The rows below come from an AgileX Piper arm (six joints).
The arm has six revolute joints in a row. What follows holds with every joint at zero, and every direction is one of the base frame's. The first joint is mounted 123 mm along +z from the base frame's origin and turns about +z. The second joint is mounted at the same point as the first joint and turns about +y. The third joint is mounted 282.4 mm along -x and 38.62 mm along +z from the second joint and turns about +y. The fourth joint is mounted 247.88 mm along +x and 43.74 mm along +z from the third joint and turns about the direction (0.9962, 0, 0.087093). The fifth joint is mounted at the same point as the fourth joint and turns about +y. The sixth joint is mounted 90.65 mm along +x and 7.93 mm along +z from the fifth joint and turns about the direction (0.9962, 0, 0.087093). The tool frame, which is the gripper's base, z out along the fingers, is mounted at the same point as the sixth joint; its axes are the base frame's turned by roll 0, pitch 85.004 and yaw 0 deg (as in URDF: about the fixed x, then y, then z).
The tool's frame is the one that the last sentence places.
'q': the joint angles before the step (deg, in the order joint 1, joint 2, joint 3, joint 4, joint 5, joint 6). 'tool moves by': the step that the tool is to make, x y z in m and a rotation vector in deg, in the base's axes. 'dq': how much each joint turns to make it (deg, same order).
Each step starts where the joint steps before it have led.
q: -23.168, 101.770, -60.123, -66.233, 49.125, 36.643
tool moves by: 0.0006, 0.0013, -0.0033, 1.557, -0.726, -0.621
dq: 0.001, 0.274, -0.004, 1.683, -0.617, 0.098
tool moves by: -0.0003, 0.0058, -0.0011, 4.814, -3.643, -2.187
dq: -0.001, -0.779, 0.011, 6.213, -1.849, -0.302
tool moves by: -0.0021, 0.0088, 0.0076, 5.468, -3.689, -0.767
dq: 0.005, -2.420, -0.002, 8.441, -1.803, -3.850
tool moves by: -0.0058, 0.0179, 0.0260, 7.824, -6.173, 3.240
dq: -0.003, -6.159, 0.003, 15.143, -2.573, -11.719
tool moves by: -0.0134, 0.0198, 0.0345, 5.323, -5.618, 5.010
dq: -0.010, -7.578, -0.003, 13.990, 0.508, -12.873
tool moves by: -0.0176, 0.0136, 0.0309, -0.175, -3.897, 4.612
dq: 0.009, -6.805, 0.128, 5.798, 1.405, -7.992
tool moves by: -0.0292, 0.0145, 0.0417, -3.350, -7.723, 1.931
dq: 0.013, -9.377, 0.110, 1.751, 0.363, -2.913
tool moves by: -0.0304, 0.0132, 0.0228, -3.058, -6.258, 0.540
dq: -0.015, -8.216, 2.024, 0.011, -0.870, -0.516
